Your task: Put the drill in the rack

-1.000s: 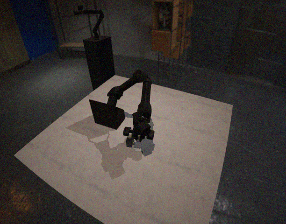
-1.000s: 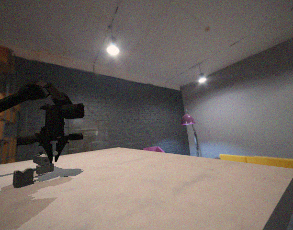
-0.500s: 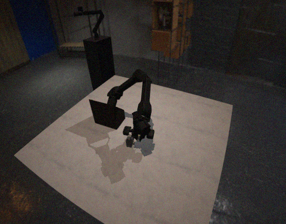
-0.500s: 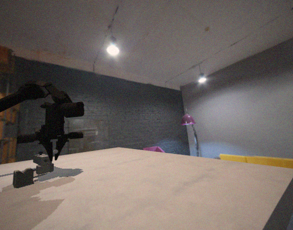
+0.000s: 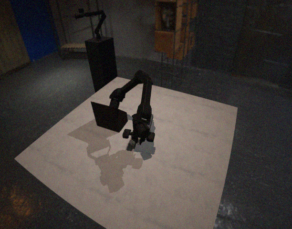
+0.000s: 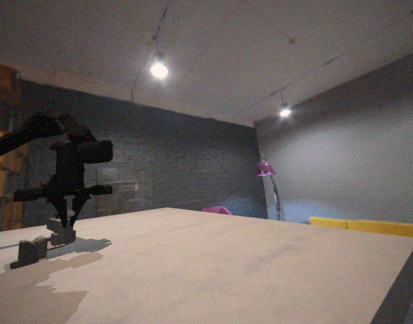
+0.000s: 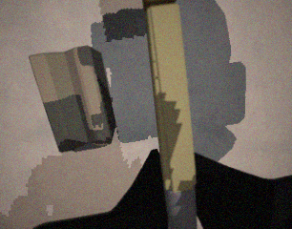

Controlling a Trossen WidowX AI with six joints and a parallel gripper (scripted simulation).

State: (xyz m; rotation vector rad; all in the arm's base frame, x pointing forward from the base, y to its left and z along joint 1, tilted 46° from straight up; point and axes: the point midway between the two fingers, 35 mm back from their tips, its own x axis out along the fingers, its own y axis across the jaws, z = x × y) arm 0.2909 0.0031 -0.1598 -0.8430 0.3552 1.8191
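Now: gripper tip 2 cm past the drill, 4 cm to the right of it and 3 cm below it. Also, from my gripper tip: grey sleeve: 6 cm behind, 20 cm to the left, 2 cm below; rack: 7 cm behind, 1 cm to the left, 4 cm below.
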